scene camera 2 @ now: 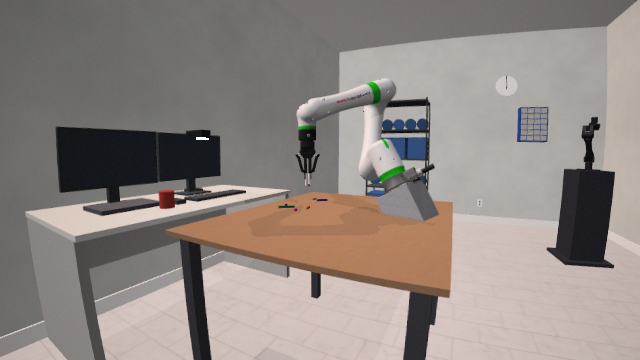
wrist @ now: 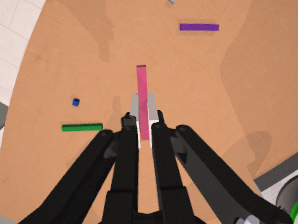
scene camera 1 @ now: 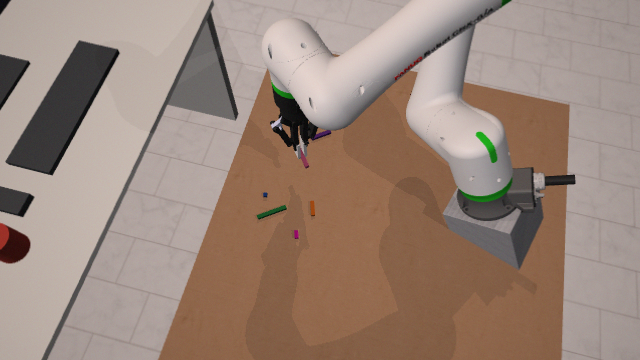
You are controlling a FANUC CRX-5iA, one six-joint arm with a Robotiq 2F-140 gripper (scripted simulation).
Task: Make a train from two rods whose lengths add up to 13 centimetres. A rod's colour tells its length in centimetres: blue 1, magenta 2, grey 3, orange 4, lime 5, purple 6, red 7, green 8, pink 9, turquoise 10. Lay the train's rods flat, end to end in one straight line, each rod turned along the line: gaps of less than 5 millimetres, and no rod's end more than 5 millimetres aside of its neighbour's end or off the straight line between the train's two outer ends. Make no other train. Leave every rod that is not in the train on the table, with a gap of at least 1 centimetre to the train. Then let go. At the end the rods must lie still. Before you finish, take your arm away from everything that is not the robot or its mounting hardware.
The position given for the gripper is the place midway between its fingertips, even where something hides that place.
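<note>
You'd see the gripper (scene camera 1: 300, 153) there, and it's visible in the wrist view (wrist: 143, 103) too.
</note>
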